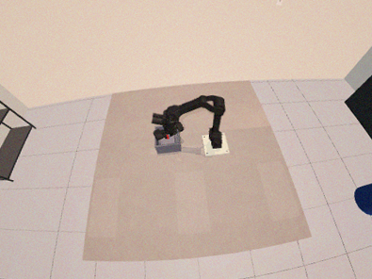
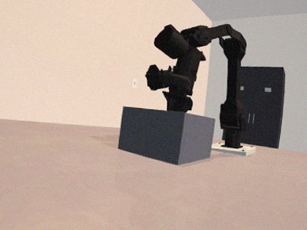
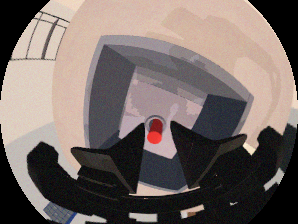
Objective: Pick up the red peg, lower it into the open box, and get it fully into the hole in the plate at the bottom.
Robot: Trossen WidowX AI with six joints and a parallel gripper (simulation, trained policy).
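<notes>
The red peg lies 1 cm below my gripper tip. Also, from my gripper tip: plate: 2 cm below; then grey box: 4 cm below.
</notes>
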